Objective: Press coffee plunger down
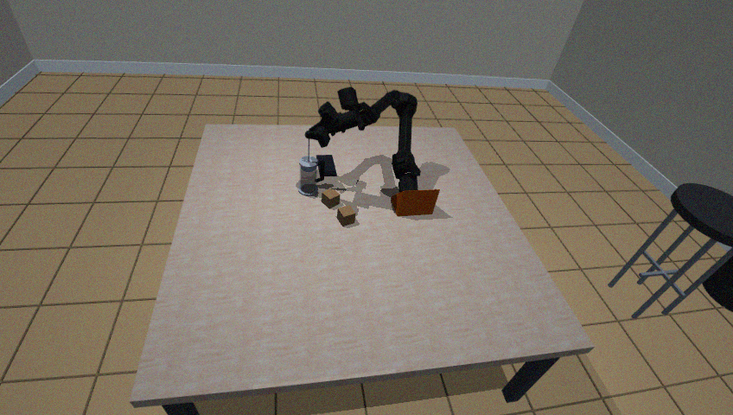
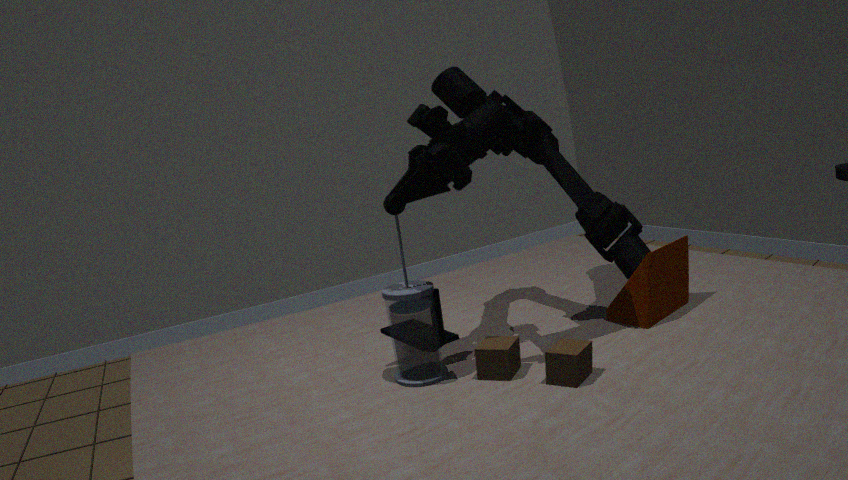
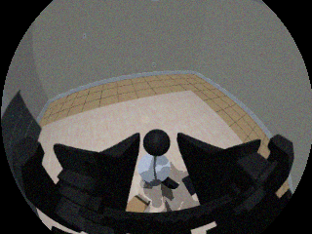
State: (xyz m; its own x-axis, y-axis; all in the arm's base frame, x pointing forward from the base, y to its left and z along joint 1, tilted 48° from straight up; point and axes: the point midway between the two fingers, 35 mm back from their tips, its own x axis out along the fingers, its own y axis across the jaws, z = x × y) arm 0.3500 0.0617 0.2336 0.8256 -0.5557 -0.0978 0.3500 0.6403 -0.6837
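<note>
Now: the glass coffee press 20 mm behind my gripper tip and 130 mm below it.
</note>
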